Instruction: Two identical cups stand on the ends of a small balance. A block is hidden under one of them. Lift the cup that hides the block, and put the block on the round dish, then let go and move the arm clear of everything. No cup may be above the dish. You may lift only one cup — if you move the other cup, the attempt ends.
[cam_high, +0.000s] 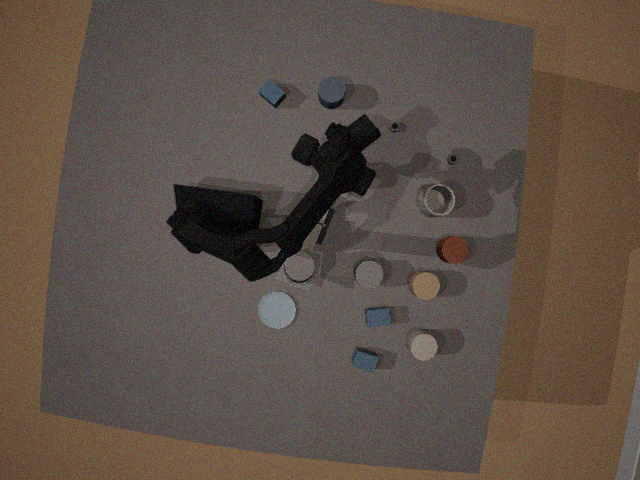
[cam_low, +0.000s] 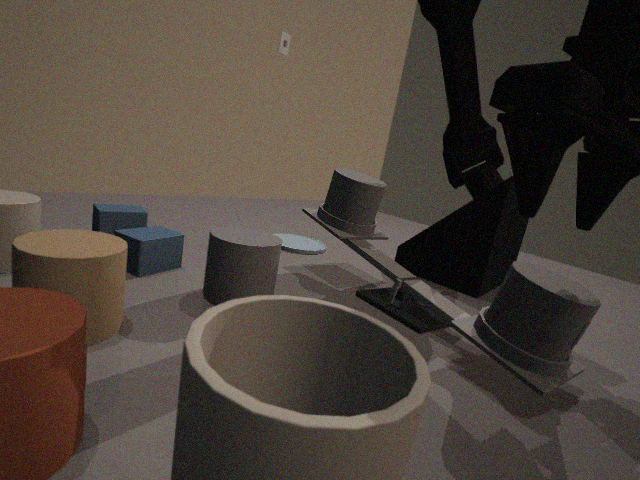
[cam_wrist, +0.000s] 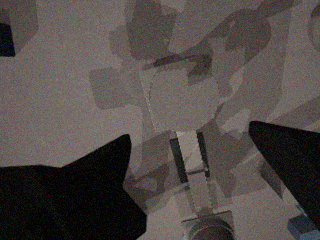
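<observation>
The teal block lies 1 cm ahead of my gripper tip, 1 cm to the left of it and 10 cm below it. Also, from my gripper tip: orange cup: 33 cm ahead, 12 cm to the right, 10 cm below; blue-grey cylinder: 3 cm behind, 22 cm to the left, 10 cm below; small balance: 1 cm behind, 13 cm to the right, 10 cm below.
</observation>
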